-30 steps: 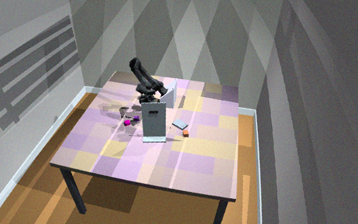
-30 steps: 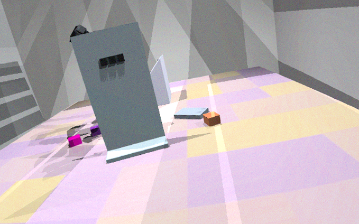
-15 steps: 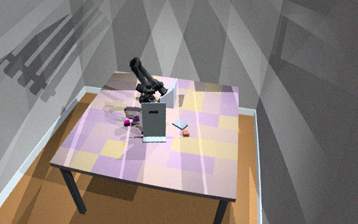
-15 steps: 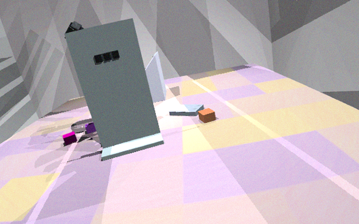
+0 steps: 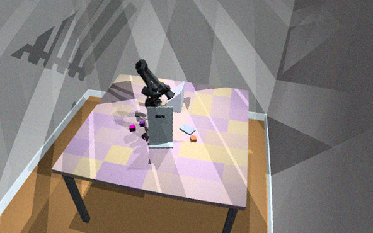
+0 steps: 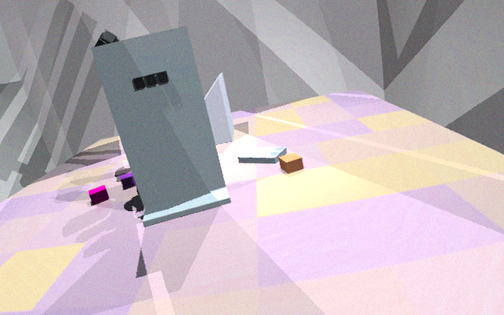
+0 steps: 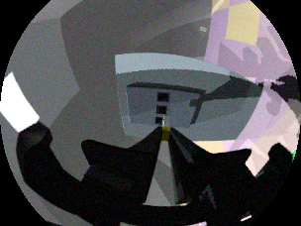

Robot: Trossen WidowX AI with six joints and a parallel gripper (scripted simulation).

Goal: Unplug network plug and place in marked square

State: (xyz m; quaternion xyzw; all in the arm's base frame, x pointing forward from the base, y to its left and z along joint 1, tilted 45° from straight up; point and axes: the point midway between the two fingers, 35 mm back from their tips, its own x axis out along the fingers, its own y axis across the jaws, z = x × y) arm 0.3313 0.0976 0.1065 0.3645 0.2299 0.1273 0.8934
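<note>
Right now the green mark is 25 cm below my gripper tip, 14 cm behind it and 4 cm to the right of it. Round my gripper tip: purple cube (24 cm below, 18 cm to the right, 11 cm behind); then network plug (right at my gripper tip); then grey upright panel (10 cm below, 6 cm ahead, 2 cm to the left).
</note>
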